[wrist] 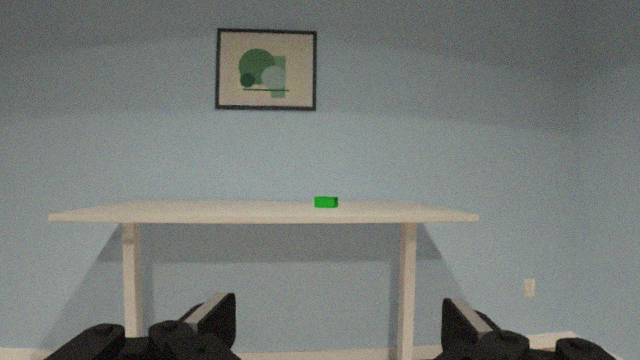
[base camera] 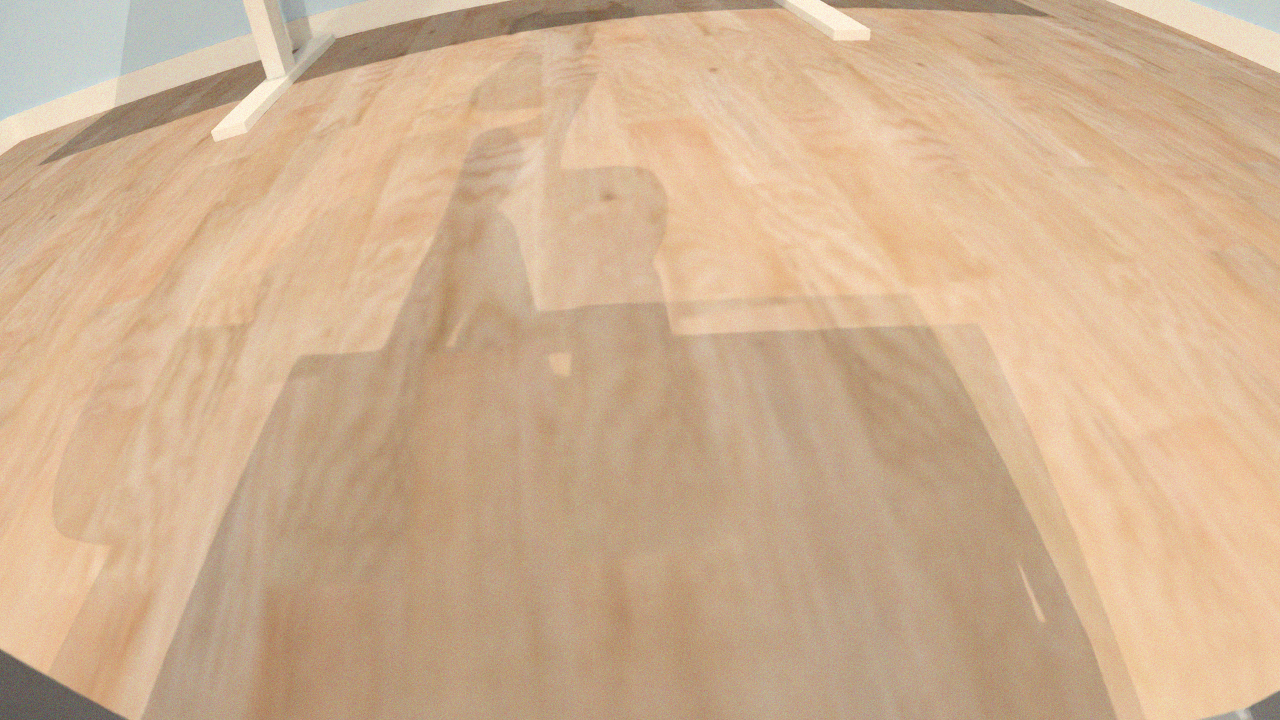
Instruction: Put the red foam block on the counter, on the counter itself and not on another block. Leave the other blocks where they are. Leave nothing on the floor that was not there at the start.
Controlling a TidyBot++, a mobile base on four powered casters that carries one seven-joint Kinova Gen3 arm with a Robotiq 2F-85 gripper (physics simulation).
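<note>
The red foam block does not show in either view, and neither does the counter. A green block (wrist: pixel 326 202) lies on top of a pale table (wrist: pixel 210 218), right of the table's middle in the wrist view. My gripper (wrist: pixel 337 319) is open, with its two black fingers wide apart at the bottom of the wrist view and no object between them. The table stands some distance beyond the fingers.
The table's legs and feet (base camera: pixel 268 98) (base camera: pixel 827 19) stand on the wooden floor (base camera: pixel 895 223) at the top of the base view. Behind the table is a blue wall (wrist: pixel 400 155) with a framed picture (wrist: pixel 266 107). A robot shadow falls across the floor.
</note>
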